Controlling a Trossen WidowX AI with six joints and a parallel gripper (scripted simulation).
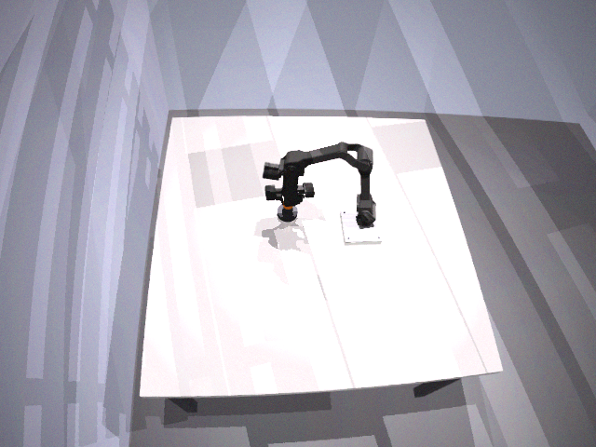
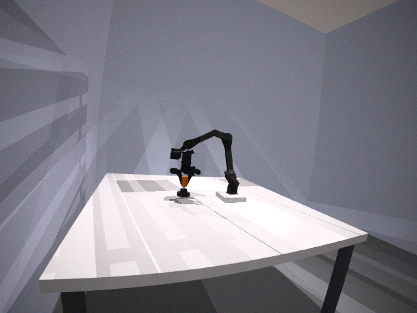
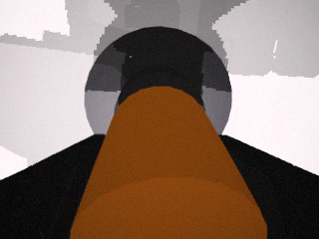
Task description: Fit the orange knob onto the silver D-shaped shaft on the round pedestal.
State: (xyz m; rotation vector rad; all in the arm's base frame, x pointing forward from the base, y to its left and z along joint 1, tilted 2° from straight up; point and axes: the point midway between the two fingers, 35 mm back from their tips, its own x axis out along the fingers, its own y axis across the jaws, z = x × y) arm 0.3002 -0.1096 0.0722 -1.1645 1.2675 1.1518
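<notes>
Right now my gripper tip is 30 mm below the orange knob. The rest, counted from my gripper tip: pedestal 40 mm below.
</notes>
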